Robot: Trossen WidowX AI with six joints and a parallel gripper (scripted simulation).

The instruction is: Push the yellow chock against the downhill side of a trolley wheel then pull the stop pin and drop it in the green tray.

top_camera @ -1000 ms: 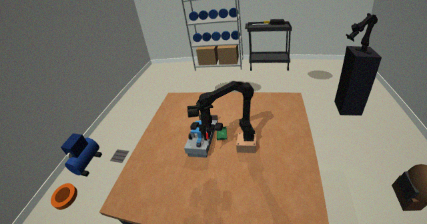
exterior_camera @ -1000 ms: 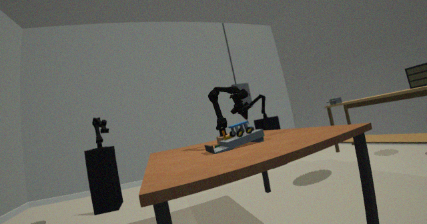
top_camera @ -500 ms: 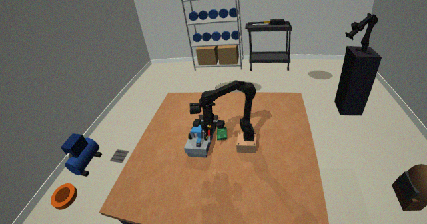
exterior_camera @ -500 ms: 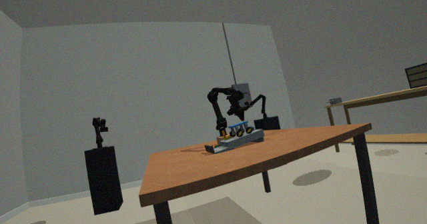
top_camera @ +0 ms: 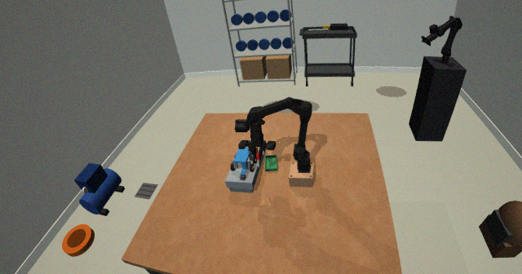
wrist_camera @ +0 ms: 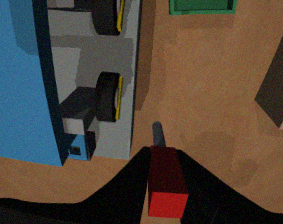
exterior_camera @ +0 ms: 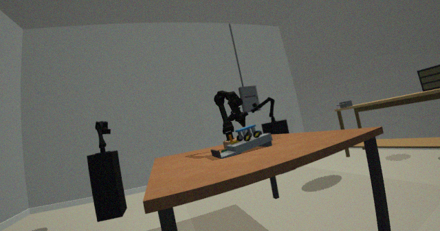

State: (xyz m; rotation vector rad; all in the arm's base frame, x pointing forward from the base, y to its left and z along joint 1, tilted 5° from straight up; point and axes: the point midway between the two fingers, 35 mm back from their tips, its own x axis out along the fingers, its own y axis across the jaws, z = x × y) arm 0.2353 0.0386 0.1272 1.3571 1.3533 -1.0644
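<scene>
The green tray is 30 mm behind my gripper tip, 130 mm to the right of it and 170 mm below it. Round my gripper tip: blue trolley: 100 mm ahead, 30 mm to the right, 50 mm below; then red-headed stop pin: right at my gripper tip; then yellow chock: 50 mm ahead, 120 mm to the right, 80 mm below.
</scene>
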